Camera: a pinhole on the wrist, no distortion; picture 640 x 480 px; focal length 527.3 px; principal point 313.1 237.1 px. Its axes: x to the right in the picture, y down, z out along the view. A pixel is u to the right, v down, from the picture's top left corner.
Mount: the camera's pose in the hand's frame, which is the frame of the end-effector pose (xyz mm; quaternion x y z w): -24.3 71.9 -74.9 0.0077 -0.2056 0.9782 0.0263
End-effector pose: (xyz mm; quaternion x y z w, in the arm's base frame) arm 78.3 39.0 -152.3 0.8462 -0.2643 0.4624 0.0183
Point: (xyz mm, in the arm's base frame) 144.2 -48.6 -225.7
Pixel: 231.5 37.3
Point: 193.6 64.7 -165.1
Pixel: 172.6 397.3
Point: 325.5 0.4 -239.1
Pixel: 198.1 219.1
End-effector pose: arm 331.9 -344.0 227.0 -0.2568 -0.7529 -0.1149 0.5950
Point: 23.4 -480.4 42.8
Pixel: 474.7 458.3
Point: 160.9 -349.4 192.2
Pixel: 276.0 346.7
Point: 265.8 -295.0 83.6
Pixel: 564.6 155.8
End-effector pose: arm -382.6 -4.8 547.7 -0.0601 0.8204 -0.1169 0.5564
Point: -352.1 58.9 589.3
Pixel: 572.1 161.2
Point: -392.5 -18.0 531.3
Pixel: 60.8 458.6
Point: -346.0 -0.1 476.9
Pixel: 45.1 185.8
